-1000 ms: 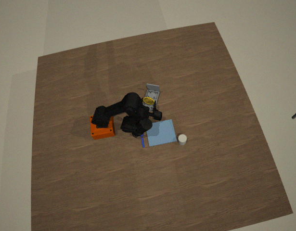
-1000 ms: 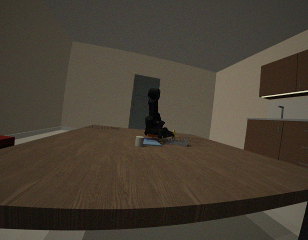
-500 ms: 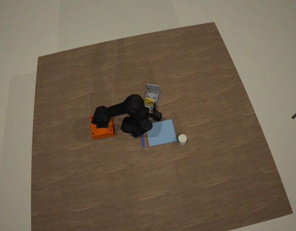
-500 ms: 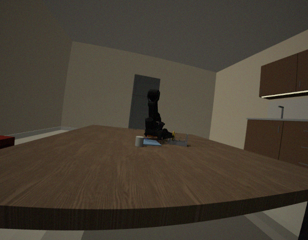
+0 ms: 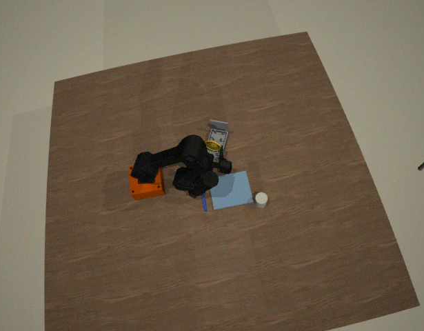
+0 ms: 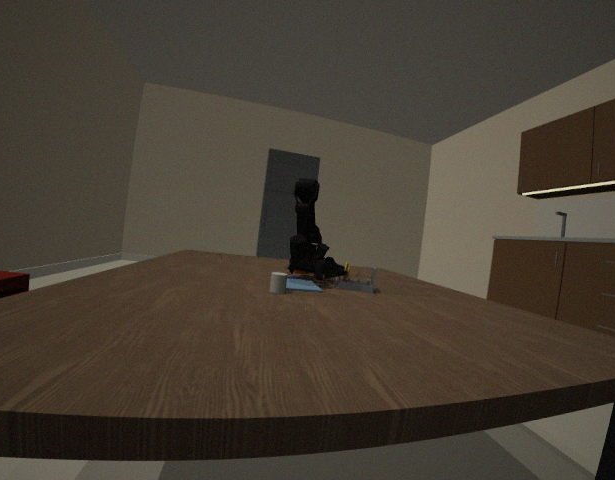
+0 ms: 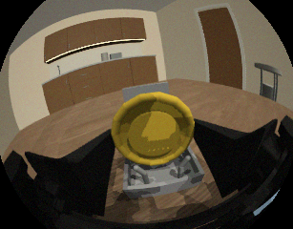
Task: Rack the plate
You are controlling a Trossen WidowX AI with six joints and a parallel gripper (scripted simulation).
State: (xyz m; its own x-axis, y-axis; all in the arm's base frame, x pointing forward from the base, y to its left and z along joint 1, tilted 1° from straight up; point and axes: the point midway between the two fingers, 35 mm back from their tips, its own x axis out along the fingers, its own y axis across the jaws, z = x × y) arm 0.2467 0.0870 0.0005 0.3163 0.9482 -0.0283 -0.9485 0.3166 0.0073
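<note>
My gripper tip is 10 mm to the left of the yellow plate. Also, from my gripper tip: dish rack: 10 mm ahead, 20 mm to the left, 30 mm below; light blue mat: 50 mm ahead, 180 mm to the right, 50 mm below; blue spoon: 50 mm behind, 200 mm to the right, 50 mm below.
</note>
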